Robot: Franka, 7 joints.
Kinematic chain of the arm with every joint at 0, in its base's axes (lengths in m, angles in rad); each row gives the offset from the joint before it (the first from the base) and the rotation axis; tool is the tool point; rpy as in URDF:
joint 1: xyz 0 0 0.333 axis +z
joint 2: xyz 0 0 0 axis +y
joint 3: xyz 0 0 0.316 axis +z
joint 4: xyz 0.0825 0 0 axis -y
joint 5: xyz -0.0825 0 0.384 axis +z
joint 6: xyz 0 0 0 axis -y
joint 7: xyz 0.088 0 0 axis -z
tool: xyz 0 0 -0.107 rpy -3.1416 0 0
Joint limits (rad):
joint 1: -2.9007..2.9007
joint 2: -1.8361..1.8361
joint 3: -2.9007..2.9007
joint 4: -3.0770..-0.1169
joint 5: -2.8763..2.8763
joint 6: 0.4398..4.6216
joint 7: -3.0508..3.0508
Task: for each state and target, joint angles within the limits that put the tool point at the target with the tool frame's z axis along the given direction. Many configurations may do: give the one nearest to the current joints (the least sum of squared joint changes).
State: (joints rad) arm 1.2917 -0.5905 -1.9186 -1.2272 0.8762 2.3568 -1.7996
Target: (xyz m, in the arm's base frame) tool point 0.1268 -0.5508 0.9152 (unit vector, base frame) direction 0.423 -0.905 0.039
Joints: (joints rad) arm 1.1102 -0.1374 -2.3168 -1.1777 0.2979 2.8614 -1.7996
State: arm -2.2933 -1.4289 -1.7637 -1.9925 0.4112 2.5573 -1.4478
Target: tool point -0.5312 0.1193 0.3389 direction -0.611 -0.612 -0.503
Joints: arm -1.6656 -0.8876 -1.6110 -2.3634 0.2655 2.9378 -1.4478
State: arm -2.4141 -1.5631 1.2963 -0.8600 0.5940 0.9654 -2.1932
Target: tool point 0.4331 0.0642 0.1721 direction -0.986 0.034 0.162
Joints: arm -1.9440 -1.6313 1.8578 -1.7144 0.2662 0.5054 -2.1932
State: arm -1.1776 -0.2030 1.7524 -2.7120 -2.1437 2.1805 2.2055
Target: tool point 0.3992 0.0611 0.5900 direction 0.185 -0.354 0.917
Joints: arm -0.9714 -0.9715 1.0412 -2.5129 -2.0745 1.6851 2.2055
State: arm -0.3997 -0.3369 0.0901 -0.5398 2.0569 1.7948 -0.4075
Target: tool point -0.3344 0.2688 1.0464 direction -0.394 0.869 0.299
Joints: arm -0.3258 -1.0269 0.2633 -0.9239 2.2008 2.1076 -0.4075
